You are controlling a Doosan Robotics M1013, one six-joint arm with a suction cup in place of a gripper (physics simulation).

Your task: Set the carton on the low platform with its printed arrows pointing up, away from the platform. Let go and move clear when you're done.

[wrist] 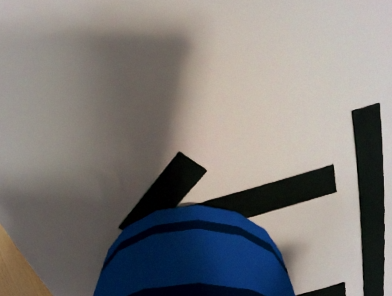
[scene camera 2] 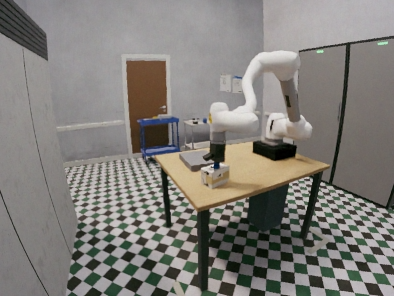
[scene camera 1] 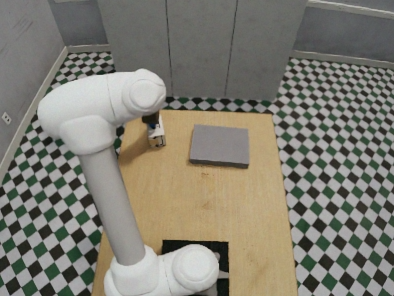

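Pixels of known places: hand, its tool point: (wrist: 194,278) (scene camera 2: 216,167) (scene camera 1: 152,124); arm's base, origin of its link: (scene camera 2: 273,143).
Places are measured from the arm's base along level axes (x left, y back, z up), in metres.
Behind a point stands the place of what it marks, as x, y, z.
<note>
The white and tan carton (scene camera 1: 156,138) @[0.289, -0.665, -0.020] (scene camera 2: 216,177) @[0.368, -0.758, -0.036] stands on the table, apart from the low grey platform (scene camera 1: 220,145) @[-0.063, -0.682, -0.052] (scene camera 2: 192,159) @[-0.025, -0.768, -0.052]. In the wrist view its white upper face (wrist: 280,100) @[0.310, -0.774, 0.003] fills most of the picture and bears black bars of printed arrows, lying flat on that face. One arrow's head is partly hidden by the cup. More black marks show on a side face. My blue suction cup (scene camera 1: 152,126) (scene camera 2: 217,165) (wrist: 197,250) is over the carton's upper face, at or very near its surface. The contact and whether the suction holds cannot be made out.
The wooden table (scene camera 1: 240,200) @[-0.187, -0.387, -0.100] (scene camera 2: 260,175) @[0.339, -0.412, -0.100] carries the platform and my arm's black base (scene camera 2: 274,149) @[0.147, -0.127, -0.002]. Grey cabinets (scene camera 1: 200,45) stand beyond the table's far edge. A blue cart (scene camera 2: 159,150) stands by the door (scene camera 2: 146,95), away from the table.
</note>
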